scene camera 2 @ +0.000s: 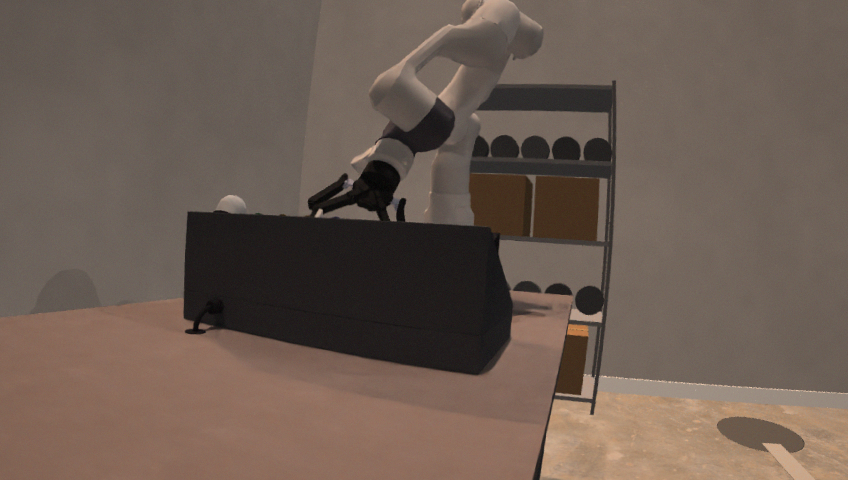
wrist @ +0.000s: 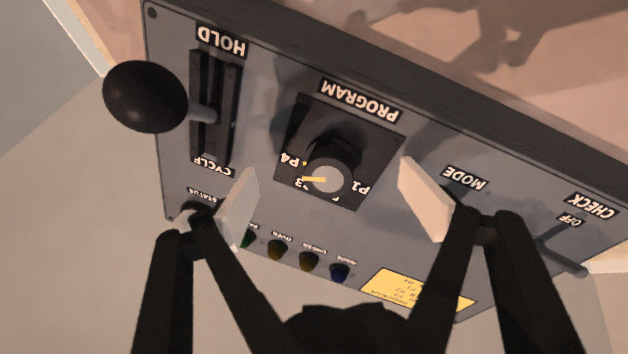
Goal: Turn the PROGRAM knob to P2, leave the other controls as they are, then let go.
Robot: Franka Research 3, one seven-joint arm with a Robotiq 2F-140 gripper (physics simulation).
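Observation:
The PROGRAM knob (wrist: pixel 327 179) is a black cylinder with a pale cap on a dark square plate. Its yellow line points left, and a small yellow mark shows beside the P4 label. P3 and P2 are partly hidden by the knob; P1 is on the right. My gripper (wrist: pixel 327 176) (scene camera 2: pixel 354 215) is wide open and empty. In the wrist view its pale pads stand on either side of the knob, apart from it. In the scene view the gripper is at the far side of the black control box (scene camera 2: pixel 339 285), its fingertips partly hidden; the knob does not show there.
A ball-ended lever (wrist: pixel 145 96) juts out left of the knob. The CHECK toggle (wrist: pixel 560 257) sticks out at the right. The MODE control is hidden behind the right finger. The white STATUS lamp (scene camera 2: pixel 230 205) stands up; small lamps (wrist: pixel 308 261) line the panel edge.

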